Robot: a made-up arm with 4 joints.
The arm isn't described. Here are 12 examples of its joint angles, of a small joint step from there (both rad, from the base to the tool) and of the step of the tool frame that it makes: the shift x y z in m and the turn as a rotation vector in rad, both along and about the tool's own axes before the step.
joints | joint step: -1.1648 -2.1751 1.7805 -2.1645 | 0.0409 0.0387 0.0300 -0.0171
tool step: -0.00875 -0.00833 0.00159 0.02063 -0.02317 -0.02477
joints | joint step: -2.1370 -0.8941 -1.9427 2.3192 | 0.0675 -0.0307 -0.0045 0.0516
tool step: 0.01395 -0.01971 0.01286 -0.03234 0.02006 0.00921
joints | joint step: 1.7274 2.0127 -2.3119 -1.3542 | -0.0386 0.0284 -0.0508 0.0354
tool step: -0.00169 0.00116 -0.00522 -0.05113 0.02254 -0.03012
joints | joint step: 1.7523 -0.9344 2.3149 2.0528 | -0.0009 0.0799 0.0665 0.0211
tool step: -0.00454 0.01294 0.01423 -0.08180 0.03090 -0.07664
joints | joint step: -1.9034 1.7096 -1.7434 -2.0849 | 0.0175 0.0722 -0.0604 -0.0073
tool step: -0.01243 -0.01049 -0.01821 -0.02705 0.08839 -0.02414
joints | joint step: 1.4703 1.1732 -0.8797 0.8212 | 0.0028 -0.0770 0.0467 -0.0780
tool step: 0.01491 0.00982 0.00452 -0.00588 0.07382 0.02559
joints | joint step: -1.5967 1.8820 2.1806 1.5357 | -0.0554 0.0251 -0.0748 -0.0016
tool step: 0.00991 0.01086 -0.01441 0.00530 -0.05738 -0.05615
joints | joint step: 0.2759 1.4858 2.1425 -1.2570 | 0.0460 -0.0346 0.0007 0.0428
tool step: 0.00184 0.01745 0.00171 -0.00230 -0.00651 0.01440
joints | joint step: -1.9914 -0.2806 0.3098 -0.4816 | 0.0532 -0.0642 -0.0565 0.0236
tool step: 0.01454 -0.01830 -0.00139 -0.00617 0.00077 -0.08980
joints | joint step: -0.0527 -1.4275 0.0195 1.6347 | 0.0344 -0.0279 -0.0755 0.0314
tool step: 0.00376 0.00167 -0.02088 -0.02887 -0.07359 -0.05866
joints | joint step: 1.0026 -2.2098 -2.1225 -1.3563 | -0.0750 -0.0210 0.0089 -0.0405
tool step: -0.00033 -0.01735 0.01777 0.05855 -0.04377 0.00040
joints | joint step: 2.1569 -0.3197 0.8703 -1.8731 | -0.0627 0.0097 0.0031 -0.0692
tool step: -0.00099 0.01178 -0.01893 0.01390 0.05503 0.09028
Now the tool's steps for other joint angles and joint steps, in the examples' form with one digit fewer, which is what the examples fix.
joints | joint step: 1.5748 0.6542 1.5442 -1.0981 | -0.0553 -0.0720 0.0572 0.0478
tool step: -0.0017 -0.0150 0.0193 -0.0576 -0.0450 -0.0797
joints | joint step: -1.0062 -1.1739 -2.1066 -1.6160 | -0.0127 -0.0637 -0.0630 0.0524
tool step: 0.0002 0.0077 -0.0335 0.0614 0.0664 -0.0281
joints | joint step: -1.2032 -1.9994 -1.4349 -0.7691 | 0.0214 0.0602 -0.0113 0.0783
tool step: -0.0062 0.0045 0.0016 -0.0527 -0.0295 -0.0509
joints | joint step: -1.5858 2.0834 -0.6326 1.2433 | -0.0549 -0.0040 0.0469 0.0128
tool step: -0.0096 -0.0090 0.0151 -0.0162 0.0831 0.0113
